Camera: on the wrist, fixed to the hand. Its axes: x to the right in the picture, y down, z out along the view.
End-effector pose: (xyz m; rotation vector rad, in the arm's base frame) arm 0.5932 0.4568 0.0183 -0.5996 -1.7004 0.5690
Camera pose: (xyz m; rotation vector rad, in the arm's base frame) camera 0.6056 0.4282 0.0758 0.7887 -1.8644 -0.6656
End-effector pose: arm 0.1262 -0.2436 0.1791 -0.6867 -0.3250 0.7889
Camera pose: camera 0.1825 -0.2673 0.2025 -0.2950 -0.9692 -0.6924
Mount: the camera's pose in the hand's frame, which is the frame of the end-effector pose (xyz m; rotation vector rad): 0.0207 -0.0581 -0.0218 -0.1609 -0.2324 -1.5891
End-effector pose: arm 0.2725 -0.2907 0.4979 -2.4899 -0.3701 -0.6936
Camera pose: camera 0.2585 -0.2524 0.5490 1.7475 2.2646 0.8304
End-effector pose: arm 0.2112 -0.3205 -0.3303 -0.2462 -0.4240 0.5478
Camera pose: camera 0.2631 -0.3597 -0.3234 0.0531 -0.7390 -1.0291
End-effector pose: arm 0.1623 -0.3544 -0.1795 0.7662 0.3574 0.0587
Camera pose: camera 0.1699 -0.3780 -0.2400 0.1588 0.6414 -1.4608
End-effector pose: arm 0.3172 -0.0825 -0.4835 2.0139 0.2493 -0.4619
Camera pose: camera 0.3194 -0.0365 -0.5300 1.1974 1.6754 -1.5286
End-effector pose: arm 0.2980 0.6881 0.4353 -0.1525 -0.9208 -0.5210
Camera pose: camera 0.2953 0.6228 0.4331 0.4468 -1.0961 -2.0744
